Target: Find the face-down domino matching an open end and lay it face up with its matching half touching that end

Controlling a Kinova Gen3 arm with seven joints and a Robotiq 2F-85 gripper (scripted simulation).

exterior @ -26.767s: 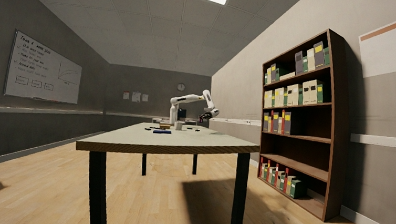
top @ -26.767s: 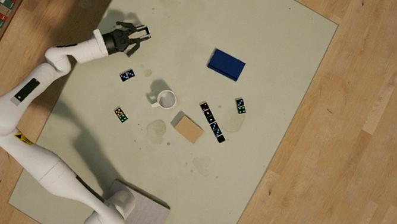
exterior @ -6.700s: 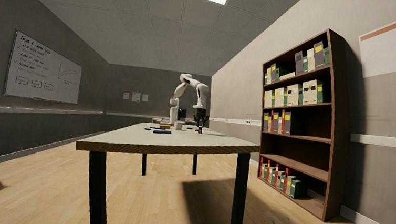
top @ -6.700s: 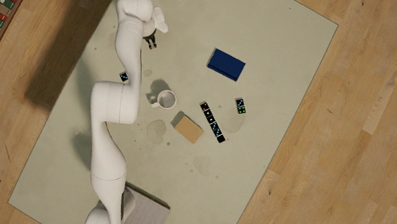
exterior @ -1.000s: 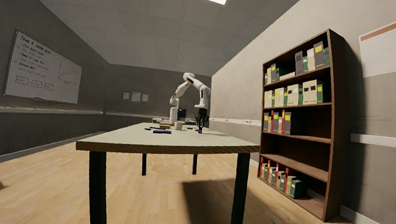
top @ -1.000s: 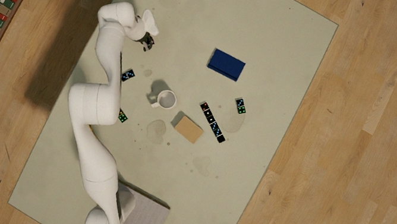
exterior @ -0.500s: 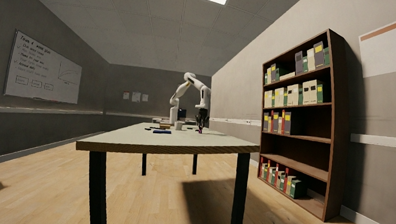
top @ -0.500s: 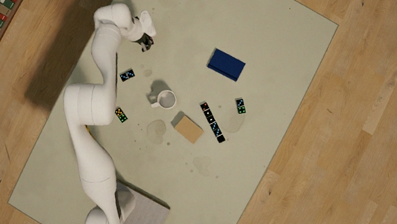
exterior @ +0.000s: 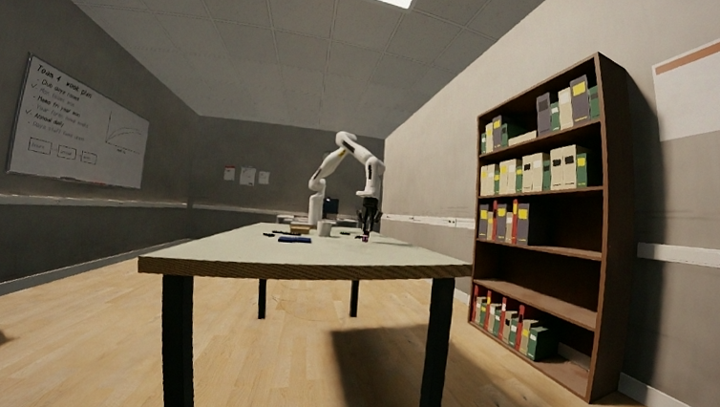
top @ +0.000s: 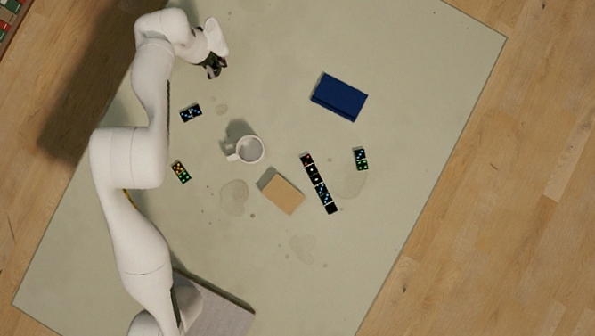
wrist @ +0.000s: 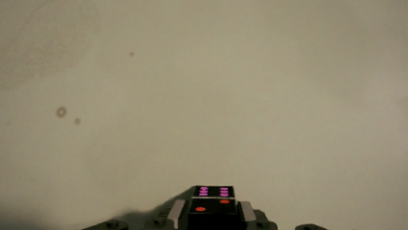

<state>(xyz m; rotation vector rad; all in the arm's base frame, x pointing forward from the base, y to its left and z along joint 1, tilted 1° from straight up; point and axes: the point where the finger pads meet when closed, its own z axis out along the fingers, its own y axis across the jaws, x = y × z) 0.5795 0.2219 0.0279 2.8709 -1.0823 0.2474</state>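
The domino is 10 mm ahead of my hand, 10 mm to the right of it and 40 mm below it. Also, from my hand: white mug: 160 mm behind, 190 mm to the right, 30 mm below; then tan block: 220 mm behind, 310 mm to the right, 50 mm below.
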